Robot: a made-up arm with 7 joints. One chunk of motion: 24 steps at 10 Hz.
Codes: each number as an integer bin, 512 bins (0 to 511) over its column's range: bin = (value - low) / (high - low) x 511, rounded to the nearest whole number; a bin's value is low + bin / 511 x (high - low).
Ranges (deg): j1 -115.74..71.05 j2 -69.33..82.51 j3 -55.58..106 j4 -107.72..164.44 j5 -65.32..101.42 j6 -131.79..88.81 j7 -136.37..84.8
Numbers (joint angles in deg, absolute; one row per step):
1: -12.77 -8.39 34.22 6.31 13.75 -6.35 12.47
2: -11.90 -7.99 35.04 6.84 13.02 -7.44 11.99
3: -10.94 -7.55 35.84 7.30 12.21 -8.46 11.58
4: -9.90 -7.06 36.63 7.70 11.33 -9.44 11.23
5: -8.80 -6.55 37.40 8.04 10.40 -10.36 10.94
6: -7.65 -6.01 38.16 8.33 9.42 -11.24 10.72
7: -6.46 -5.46 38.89 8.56 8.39 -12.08 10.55
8: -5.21 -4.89 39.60 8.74 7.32 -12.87 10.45
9: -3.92 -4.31 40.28 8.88 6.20 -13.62 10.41
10: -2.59 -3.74 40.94 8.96 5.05 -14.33 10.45
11: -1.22 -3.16 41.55 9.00 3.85 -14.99 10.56
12: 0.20 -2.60 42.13 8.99 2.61 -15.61 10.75
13: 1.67 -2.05 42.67 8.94 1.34 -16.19 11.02
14: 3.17 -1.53 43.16 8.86 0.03 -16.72 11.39
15: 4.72 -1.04 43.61 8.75 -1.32 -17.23 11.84
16: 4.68 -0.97 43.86 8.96 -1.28 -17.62 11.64
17: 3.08 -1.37 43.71 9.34 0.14 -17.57 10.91
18: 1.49 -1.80 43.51 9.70 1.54 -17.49 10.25
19: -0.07 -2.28 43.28 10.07 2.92 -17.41 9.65
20: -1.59 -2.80 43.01 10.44 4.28 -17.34 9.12
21: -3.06 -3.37 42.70 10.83 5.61 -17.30 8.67
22: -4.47 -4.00 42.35 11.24 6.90 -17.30 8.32
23: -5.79 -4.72 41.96 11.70 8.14 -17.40 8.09
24: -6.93 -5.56 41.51 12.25 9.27 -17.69 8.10
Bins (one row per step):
1: 282 205 284 214 242 291 344
2: 284 206 287 215 240 288 343
3: 287 208 289 216 238 286 342
4: 290 210 292 217 235 283 341
5: 293 211 294 217 232 281 340
6: 296 213 296 218 229 279 340
7: 299 215 299 218 226 277 339
8: 302 217 301 219 223 275 339
9: 306 219 303 219 219 274 339
10: 310 221 305 219 216 272 339
11: 313 223 307 219 212 271 339
12: 317 225 309 219 208 269 340
13: 321 226 311 219 204 268 341
14: 325 228 312 219 200 267 341
15: 330 230 314 219 196 265 342
16: 329 230 314 219 196 264 342
17: 325 229 314 220 201 265 340
18: 321 227 313 220 205 265 339
19: 316 226 313 221 209 265 337
20: 312 224 312 222 213 265 336
21: 308 222 311 223 217 265 335
22: 304 220 310 223 221 265 334
23: 301 217 308 224 225 265 334
24: 298 215 307 225 229 264 334

